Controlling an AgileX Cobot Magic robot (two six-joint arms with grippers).
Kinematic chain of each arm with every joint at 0, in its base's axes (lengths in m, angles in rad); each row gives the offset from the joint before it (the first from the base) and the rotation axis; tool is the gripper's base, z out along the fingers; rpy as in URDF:
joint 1: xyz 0 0 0.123 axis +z
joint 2: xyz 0 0 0 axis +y
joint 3: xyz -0.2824 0 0.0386 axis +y
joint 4: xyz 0.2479 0 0.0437 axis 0.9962 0 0.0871
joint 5: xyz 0 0 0 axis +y
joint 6: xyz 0.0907 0 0.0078 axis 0.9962 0 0.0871
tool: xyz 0 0 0 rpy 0 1.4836 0
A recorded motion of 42 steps. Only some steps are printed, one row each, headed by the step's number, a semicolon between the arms.
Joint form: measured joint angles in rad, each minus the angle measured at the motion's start. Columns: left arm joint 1, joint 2, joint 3, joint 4, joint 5, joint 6; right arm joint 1, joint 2, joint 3, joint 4, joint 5, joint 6.
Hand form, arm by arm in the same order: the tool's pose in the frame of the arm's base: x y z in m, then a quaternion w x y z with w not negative. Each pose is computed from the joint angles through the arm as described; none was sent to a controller.
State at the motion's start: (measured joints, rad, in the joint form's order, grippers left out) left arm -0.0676 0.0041 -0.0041 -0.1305 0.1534 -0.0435; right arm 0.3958 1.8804 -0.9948 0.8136 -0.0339 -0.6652
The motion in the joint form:
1: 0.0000 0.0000 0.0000 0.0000 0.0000 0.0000; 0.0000 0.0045 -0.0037 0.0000 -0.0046 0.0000
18: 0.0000 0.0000 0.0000 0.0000 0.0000 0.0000; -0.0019 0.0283 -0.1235 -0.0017 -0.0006 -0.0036
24: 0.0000 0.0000 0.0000 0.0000 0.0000 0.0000; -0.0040 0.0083 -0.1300 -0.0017 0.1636 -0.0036
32: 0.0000 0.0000 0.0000 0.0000 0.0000 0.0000; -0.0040 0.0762 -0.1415 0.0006 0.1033 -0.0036
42: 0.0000 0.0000 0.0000 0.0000 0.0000 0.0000; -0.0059 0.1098 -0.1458 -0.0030 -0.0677 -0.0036
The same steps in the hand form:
1: 0.0562 -0.0056 0.2004 0.67796 -0.03146 0.72900 -0.08909; 0.3512 0.1441 0.1516 0.37767 -0.10846 0.91496 0.09192
18: 0.0562 -0.0056 0.2004 0.67796 -0.03146 0.72900 -0.08909; 0.3760 0.1539 0.1740 0.41859 -0.10763 0.89583 0.10340
24: 0.0562 -0.0056 0.2004 0.67796 -0.03146 0.72900 -0.08909; 0.3659 0.1605 0.1764 0.36607 -0.13417 0.90949 0.14427
32: 0.0562 -0.0056 0.2004 0.67796 -0.03146 0.72900 -0.08909; 0.3749 0.1600 0.1546 0.36479 -0.12357 0.91444 0.12432
42: 0.0562 -0.0056 0.2004 0.67796 -0.03146 0.72900 -0.08909; 0.3878 0.1522 0.1499 0.41890 -0.09755 0.89931 0.07900

